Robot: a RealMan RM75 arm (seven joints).
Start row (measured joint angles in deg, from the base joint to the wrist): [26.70, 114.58, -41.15, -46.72, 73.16, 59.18, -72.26]
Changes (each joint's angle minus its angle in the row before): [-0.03, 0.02, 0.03, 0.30, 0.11, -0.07, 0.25]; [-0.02, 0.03, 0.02, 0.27, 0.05, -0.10, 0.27]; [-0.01, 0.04, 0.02, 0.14, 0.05, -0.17, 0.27]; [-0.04, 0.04, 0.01, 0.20, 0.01, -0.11, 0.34]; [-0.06, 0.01, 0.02, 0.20, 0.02, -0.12, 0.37]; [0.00, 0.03, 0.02, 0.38, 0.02, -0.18, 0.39]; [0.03, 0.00, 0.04, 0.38, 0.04, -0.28, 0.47]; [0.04, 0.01, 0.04, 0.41, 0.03, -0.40, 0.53]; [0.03, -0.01, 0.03, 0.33, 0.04, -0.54, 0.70]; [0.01, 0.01, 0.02, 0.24, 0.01, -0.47, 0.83]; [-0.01, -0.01, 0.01, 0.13, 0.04, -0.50, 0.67]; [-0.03, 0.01, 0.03, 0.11, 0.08, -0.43, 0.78]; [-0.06, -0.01, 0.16, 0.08, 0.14, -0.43, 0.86]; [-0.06, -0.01, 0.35, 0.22, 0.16, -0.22, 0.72]
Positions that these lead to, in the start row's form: [26.67, 114.60, -41.12, -46.42, 73.27, 59.11, -72.01]; [26.65, 114.63, -41.10, -46.15, 73.32, 59.01, -71.74]; [26.64, 114.67, -41.08, -46.01, 73.37, 58.84, -71.47]; [26.60, 114.71, -41.07, -45.81, 73.38, 58.73, -71.13]; [26.54, 114.72, -41.05, -45.61, 73.40, 58.61, -70.76]; [26.54, 114.75, -41.03, -45.23, 73.42, 58.43, -70.37]; [26.57, 114.75, -40.99, -44.85, 73.46, 58.15, -69.90]; [26.61, 114.76, -40.95, -44.44, 73.49, 57.75, -69.37]; [26.64, 114.75, -40.92, -44.11, 73.53, 57.21, -68.67]; [26.65, 114.76, -40.90, -43.87, 73.54, 56.74, -67.84]; [26.64, 114.75, -40.89, -43.74, 73.58, 56.24, -67.17]; [26.61, 114.76, -40.86, -43.63, 73.66, 55.81, -66.39]; [26.55, 114.75, -40.70, -43.55, 73.80, 55.38, -65.53]; [26.49, 114.74, -40.35, -43.33, 73.96, 55.16, -64.81]
